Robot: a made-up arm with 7 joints. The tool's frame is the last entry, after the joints. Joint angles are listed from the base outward. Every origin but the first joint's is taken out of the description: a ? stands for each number. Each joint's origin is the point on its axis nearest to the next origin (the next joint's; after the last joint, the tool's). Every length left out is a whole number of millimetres.
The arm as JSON. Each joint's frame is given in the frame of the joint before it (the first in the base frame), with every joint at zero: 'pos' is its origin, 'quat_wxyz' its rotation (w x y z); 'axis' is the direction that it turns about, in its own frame. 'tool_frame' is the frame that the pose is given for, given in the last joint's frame.
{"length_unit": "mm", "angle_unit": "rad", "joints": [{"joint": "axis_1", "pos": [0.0, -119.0, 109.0], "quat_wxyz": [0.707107, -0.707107, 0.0, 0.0], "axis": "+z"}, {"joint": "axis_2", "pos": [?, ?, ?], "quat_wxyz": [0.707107, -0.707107, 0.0, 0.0], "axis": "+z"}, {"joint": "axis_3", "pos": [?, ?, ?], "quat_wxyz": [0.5, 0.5, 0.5, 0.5], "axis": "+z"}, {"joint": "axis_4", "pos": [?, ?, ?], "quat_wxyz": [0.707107, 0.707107, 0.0, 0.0], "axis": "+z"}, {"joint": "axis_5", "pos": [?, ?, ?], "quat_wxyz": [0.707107, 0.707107, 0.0, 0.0], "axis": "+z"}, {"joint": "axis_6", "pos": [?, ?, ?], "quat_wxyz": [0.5, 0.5, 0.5, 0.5], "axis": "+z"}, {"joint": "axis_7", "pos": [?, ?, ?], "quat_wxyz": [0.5, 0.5, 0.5, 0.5], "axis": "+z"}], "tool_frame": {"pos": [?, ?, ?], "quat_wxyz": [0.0, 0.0, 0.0, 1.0]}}
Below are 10 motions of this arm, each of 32 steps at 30 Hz.
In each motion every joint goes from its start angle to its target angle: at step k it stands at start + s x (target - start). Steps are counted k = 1, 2, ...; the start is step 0. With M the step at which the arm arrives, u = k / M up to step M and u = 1 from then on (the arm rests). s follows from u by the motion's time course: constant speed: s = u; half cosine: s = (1 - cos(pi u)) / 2; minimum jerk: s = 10 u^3 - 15 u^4 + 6 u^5.
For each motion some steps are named. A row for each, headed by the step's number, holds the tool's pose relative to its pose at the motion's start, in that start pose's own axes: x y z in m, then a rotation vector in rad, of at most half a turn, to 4 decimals.
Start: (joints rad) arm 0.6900 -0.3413 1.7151 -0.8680 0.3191 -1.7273 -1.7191
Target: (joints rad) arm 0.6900 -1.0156 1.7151 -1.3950 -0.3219 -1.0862 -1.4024
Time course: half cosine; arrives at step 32
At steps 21, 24, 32:
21: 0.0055 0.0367 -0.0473 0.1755 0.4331 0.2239
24: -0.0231 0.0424 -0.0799 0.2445 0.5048 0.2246
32: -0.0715 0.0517 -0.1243 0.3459 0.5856 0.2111

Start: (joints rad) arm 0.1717 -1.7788 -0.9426 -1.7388 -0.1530 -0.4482 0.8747
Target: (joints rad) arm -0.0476 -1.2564 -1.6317 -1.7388 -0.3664 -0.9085 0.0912
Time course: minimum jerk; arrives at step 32
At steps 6, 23, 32:
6: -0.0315 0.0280 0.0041 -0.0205 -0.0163 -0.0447
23: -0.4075 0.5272 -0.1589 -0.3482 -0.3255 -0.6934
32: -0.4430 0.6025 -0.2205 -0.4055 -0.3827 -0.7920

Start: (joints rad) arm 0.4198 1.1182 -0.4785 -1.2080 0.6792 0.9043 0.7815
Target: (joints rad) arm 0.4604 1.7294 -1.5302 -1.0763 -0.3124 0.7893 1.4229
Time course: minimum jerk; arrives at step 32
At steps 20, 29, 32:
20: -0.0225 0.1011 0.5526 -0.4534 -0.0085 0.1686
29: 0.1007 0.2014 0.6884 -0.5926 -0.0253 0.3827
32: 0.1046 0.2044 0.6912 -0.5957 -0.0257 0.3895

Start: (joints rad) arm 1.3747 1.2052 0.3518 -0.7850 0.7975 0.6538 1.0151
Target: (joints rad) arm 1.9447 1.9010 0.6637 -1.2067 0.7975 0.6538 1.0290
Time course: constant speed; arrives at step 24
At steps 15, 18, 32:
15: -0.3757 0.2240 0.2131 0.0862 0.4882 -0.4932
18: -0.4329 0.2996 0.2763 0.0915 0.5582 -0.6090
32: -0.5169 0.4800 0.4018 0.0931 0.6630 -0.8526

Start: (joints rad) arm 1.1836 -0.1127 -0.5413 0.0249 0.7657 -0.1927 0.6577
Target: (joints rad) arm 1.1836 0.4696 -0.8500 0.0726 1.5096 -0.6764 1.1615
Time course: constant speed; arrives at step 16
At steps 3, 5, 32:
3: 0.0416 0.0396 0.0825 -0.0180 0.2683 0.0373
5: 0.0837 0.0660 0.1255 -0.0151 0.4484 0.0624
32: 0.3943 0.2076 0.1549 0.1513 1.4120 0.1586

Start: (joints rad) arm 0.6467 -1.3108 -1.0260 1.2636 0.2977 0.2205 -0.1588
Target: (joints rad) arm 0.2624 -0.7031 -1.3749 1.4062 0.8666 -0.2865 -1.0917
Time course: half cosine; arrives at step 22
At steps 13, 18, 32:
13: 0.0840 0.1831 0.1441 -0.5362 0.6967 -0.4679
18: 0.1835 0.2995 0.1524 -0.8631 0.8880 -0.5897
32: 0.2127 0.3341 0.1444 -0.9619 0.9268 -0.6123

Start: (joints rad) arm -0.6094 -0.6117 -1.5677 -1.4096 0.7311 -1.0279 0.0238
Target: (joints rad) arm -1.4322 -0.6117 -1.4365 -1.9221 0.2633 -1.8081 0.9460
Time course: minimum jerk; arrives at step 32
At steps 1, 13, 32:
1: 0.0000 -0.0001 -0.0002 0.0003 0.0004 0.0002
13: 0.0016 -0.0469 -0.2546 0.4728 0.3239 0.2778
32: -0.1031 0.3520 -0.7697 1.6892 0.1991 1.0113

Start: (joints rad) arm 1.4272 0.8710 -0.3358 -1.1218 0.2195 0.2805 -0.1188
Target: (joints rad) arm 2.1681 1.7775 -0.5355 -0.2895 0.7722 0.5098 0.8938
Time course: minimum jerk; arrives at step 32
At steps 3, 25, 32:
3: 0.0039 0.0019 0.0078 -0.0100 -0.0056 0.0106
25: 0.1555 0.9956 0.5699 -1.5391 0.1395 1.2735
32: 0.1469 1.0875 0.5333 -1.6594 0.2390 1.3432

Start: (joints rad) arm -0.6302 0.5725 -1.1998 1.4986 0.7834 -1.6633 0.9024
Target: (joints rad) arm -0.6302 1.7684 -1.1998 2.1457 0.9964 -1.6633 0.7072
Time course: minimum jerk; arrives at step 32
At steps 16, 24, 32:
16: 0.1585 -0.2870 0.0382 -0.1255 -0.0168 0.3457
24: 0.3575 -0.4522 -0.0011 -0.1748 -0.1659 0.6091
32: 0.4171 -0.4831 -0.0214 -0.1732 -0.2211 0.6732

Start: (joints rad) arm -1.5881 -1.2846 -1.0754 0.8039 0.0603 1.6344 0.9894
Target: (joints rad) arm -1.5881 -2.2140 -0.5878 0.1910 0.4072 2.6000 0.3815
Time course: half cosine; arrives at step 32
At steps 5, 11, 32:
5: 0.0242 -0.0263 0.0492 -0.0968 -0.0540 -0.0008
11: 0.0865 -0.0842 0.2196 -0.4056 -0.2779 -0.0152
32: 0.0738 -0.0807 0.6235 -1.0907 -1.3695 -0.1155

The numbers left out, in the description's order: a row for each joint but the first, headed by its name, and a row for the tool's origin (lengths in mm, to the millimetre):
axis_2: -79.0 9.0 0.0
axis_3: 23.0 30.0 0.0
axis_4: 88.0 -210.0 0.0
axis_5: 107.0 217.0 0.0
axis_6: 255.0 344.0 0.0
axis_7: -137.0 81.0 0.0
tool: 76.0 324.0 0.0

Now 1 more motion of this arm.
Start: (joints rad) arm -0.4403 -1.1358 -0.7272 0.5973 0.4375 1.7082 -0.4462
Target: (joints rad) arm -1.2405 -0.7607 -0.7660 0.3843 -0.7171 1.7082 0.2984
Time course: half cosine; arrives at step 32
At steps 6, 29, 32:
6: -0.0004 -0.0247 0.0253 -0.0670 0.0309 0.0255
29: 0.1183 0.0011 0.5486 -0.8417 0.0673 0.3781
32: 0.1208 0.0100 0.5628 -0.8598 0.0612 0.3877

